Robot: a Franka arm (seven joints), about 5 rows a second.
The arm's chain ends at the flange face. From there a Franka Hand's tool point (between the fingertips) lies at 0.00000 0.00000 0.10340 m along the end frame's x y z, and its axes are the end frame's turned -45 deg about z.
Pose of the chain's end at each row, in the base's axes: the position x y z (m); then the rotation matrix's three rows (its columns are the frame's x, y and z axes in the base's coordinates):
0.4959 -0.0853 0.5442; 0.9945 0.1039 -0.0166; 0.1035 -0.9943 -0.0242; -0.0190 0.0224 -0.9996
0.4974 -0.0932 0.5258; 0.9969 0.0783 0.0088; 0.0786 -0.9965 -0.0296; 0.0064 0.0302 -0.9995
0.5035 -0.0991 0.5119; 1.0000 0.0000 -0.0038; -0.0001 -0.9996 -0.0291; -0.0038 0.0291 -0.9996
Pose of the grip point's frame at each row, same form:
0.4942 -0.0878 0.4408; 0.6297 0.7767 -0.0166; 0.7763 -0.6299 -0.0242; -0.0293 0.0024 -0.9996
0.4983 -0.0963 0.4225; 0.6495 0.7603 0.0088; 0.7602 -0.6491 -0.0296; -0.0168 0.0259 -0.9995
0.5031 -0.1021 0.4085; 0.7071 0.7071 -0.0038; 0.7068 -0.7069 -0.0291; -0.0233 0.0179 -0.9996

